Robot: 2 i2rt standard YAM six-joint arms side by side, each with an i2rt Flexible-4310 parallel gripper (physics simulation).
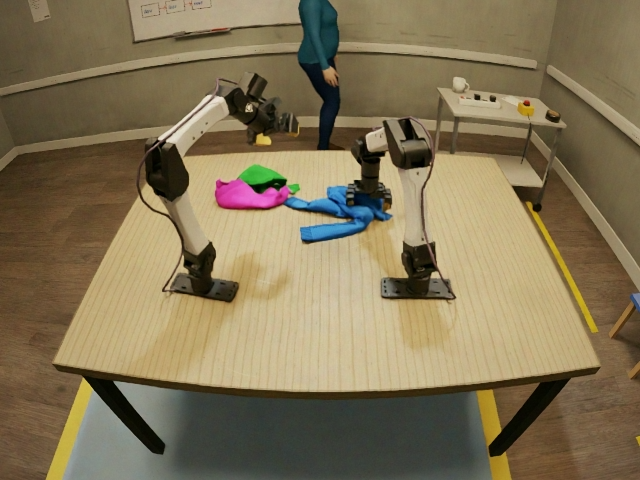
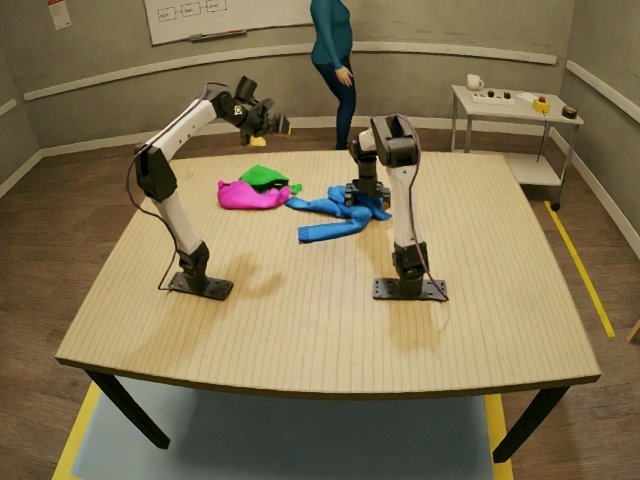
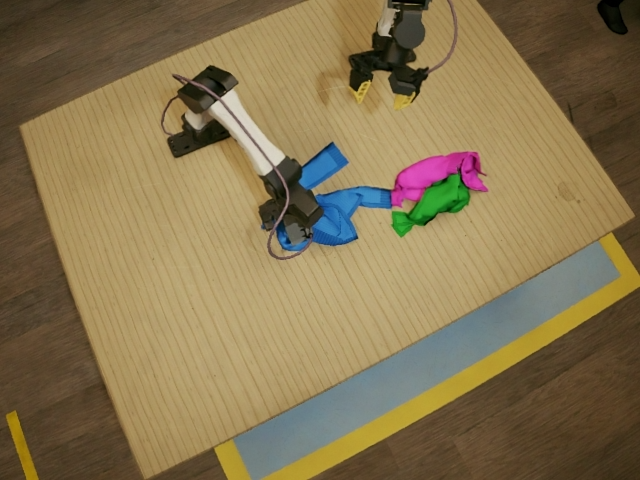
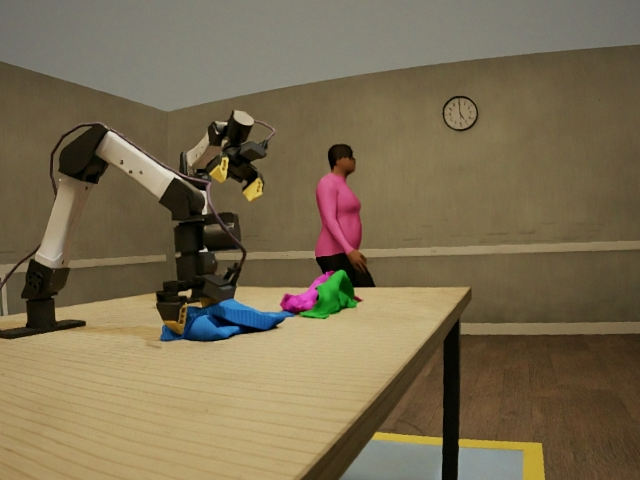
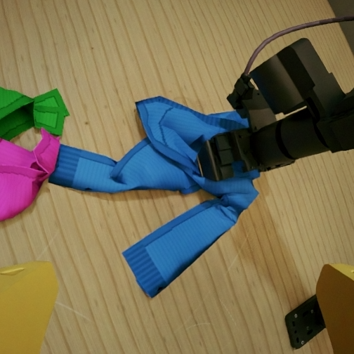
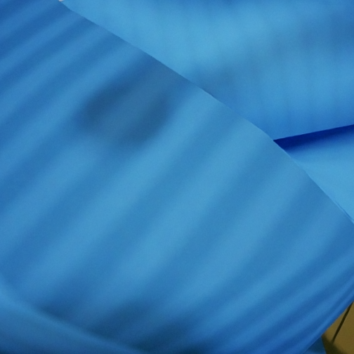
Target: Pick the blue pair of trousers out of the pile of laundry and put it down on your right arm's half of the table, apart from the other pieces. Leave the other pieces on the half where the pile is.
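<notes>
The blue trousers (image 1: 333,230) (image 2: 330,229) (image 3: 333,227) (image 4: 248,315) (image 5: 185,245) (image 6: 175,200) lie crumpled around the table's middle, bunched waist on the right half, legs pointing left. One cuff meets the magenta piece (image 1: 248,196) (image 3: 423,175) (image 5: 20,175). The green piece (image 1: 261,176) (image 3: 439,201) (image 4: 336,297) lies against the magenta one. My right gripper (image 1: 369,201) (image 2: 367,198) (image 4: 195,311) points down at the bunched waist, fingers spread wide at cloth level; some cloth between them is hidden. My left gripper (image 1: 279,135) (image 3: 383,97) (image 4: 236,180) (image 5: 187,278) is open and empty, high above the left half.
The wooden table (image 1: 310,335) (image 3: 206,335) bears both arm bases. A person (image 1: 320,51) stands behind the table. A grey trolley (image 1: 496,116) with a white mug (image 1: 459,84) stands beyond the back right corner.
</notes>
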